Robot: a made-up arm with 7 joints.
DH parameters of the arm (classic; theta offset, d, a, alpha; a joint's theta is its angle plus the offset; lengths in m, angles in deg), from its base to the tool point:
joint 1: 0 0.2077 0 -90
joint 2: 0 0 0 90
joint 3: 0 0.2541 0.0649 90
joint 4: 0 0 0.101 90
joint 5: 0 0.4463 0 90
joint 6: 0 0 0.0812 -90
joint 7: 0 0.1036 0 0
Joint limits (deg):
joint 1: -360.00..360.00
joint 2: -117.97..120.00
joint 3: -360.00..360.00
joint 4: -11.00..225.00
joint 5: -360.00..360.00
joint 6: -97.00..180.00
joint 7: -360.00..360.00
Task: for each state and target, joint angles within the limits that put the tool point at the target. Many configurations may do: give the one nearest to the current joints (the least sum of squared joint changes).
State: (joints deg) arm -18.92 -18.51 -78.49 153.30 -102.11 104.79 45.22
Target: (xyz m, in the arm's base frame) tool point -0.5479 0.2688 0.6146
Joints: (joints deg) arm -28.05 -46.32 -81.06 172.14 -101.81 124.38 45.22
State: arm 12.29 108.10 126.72 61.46 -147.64 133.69 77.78
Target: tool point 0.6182 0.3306 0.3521
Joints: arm -6.46 110.27 136.21 92.22 -154.99 121.45 77.78
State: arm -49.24 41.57 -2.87 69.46 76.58 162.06 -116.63
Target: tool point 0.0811 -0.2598 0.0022
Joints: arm -63.79 39.55 -21.37 38.00 64.32 172.91 -116.63
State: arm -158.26 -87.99 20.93 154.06 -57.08 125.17 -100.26
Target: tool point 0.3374 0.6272 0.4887
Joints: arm -124.00 -85.49 10.33 157.83 -63.64 107.13 -100.26
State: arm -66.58 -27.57 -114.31 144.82 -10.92 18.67 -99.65
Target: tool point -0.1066 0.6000 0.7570
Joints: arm -75.43 -50.22 -112.45 173.48 -8.52 -2.16 -99.65
